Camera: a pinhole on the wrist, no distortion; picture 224 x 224 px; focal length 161.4 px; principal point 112.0 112.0 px. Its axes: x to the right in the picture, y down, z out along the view. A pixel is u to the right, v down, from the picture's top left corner.
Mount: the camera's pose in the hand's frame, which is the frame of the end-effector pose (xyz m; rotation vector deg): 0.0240 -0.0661 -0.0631 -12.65 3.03 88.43
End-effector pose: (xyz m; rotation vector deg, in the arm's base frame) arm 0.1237 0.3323 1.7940 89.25 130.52 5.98
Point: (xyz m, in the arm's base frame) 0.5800 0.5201 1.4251
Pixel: 206.5 70.1
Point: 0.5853 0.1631 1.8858
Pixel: outside the picture
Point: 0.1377 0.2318 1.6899
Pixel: 93.0 174.6
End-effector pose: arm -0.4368 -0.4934 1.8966 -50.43 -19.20 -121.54
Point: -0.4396 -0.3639 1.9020
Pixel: 57.6 207.0
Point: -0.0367 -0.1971 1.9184
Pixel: 143.1 217.0
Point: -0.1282 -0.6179 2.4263
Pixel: 188.9 16.1
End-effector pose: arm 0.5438 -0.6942 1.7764 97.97 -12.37 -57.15
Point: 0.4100 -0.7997 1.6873
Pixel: 74.4 94.6
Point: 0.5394 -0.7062 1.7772
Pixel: 214.4 135.5
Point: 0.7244 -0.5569 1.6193
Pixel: behind the camera
